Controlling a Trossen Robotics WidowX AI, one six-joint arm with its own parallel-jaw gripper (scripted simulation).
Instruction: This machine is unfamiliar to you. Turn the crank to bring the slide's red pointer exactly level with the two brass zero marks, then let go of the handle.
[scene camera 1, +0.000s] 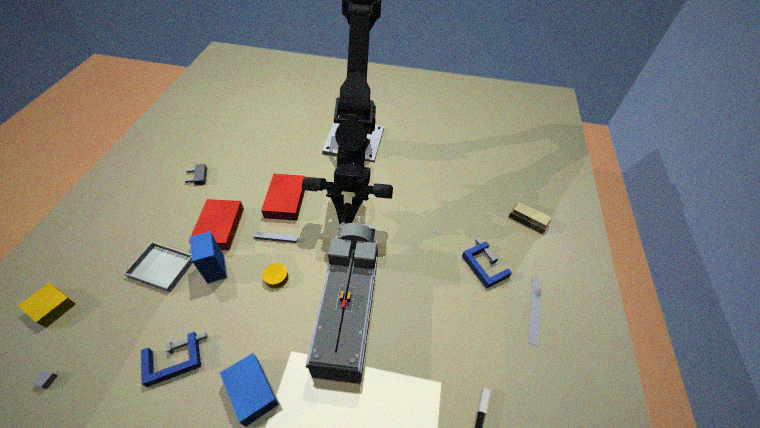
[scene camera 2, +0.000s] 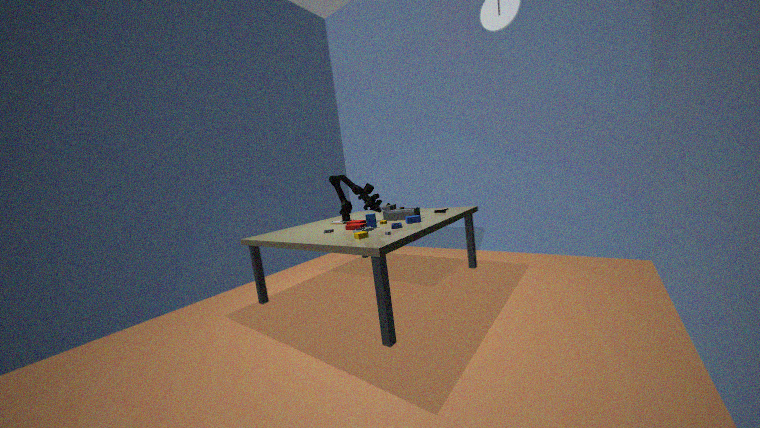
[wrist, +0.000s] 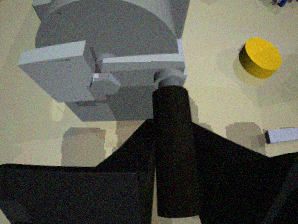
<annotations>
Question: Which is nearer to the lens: the blue block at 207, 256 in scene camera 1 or the yellow block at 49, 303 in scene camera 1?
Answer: The blue block.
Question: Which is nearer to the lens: the blue block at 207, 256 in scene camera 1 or the grey tray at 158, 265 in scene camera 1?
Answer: The blue block.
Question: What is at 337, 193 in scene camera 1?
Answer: My gripper.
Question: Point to my gripper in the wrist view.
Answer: At 164, 125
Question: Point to a dark crank handle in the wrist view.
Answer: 176, 161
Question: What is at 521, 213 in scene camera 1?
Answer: A tan block.
</annotations>
